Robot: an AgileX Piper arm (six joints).
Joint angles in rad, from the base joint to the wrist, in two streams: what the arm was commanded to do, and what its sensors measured. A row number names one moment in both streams.
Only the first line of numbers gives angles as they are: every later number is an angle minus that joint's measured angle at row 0.
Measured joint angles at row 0:
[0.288 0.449 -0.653 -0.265 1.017 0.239]
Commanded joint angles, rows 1 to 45:
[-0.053 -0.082 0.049 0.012 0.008 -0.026]
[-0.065 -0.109 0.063 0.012 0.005 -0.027]
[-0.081 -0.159 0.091 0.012 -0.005 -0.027]
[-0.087 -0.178 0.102 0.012 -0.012 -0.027]
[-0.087 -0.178 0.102 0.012 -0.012 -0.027]
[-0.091 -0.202 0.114 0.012 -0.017 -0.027]
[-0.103 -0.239 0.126 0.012 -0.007 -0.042]
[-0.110 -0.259 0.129 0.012 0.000 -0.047]
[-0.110 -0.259 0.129 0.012 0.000 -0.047]
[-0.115 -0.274 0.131 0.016 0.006 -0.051]
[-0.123 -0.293 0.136 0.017 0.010 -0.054]
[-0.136 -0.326 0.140 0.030 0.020 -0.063]
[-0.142 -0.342 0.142 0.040 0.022 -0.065]
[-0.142 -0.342 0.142 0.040 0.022 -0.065]
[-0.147 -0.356 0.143 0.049 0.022 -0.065]
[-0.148 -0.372 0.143 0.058 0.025 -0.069]
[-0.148 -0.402 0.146 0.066 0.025 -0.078]
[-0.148 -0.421 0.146 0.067 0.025 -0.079]
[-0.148 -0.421 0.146 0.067 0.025 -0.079]
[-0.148 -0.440 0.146 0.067 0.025 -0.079]
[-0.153 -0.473 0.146 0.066 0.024 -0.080]
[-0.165 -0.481 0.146 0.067 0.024 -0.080]
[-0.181 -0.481 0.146 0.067 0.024 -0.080]
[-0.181 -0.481 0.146 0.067 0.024 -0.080]
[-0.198 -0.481 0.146 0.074 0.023 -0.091]
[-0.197 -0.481 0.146 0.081 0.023 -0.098]
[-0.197 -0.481 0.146 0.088 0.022 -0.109]
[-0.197 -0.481 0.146 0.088 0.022 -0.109]
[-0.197 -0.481 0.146 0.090 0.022 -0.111]
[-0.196 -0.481 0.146 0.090 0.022 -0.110]
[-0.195 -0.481 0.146 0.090 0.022 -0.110]
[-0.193 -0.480 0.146 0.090 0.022 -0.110]
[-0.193 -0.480 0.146 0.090 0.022 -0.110]
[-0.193 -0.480 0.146 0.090 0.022 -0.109]
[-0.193 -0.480 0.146 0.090 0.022 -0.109]
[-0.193 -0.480 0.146 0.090 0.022 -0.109]
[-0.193 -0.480 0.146 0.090 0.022 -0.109]
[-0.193 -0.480 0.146 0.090 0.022 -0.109]
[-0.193 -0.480 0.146 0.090 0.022 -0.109]
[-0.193 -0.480 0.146 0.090 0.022 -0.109]
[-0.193 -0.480 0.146 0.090 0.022 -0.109]
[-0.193 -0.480 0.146 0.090 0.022 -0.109]
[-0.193 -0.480 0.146 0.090 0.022 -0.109]
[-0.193 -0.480 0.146 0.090 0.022 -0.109]
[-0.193 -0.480 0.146 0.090 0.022 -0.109]
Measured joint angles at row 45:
[-0.189 -0.453 0.143 0.087 0.025 -0.102]
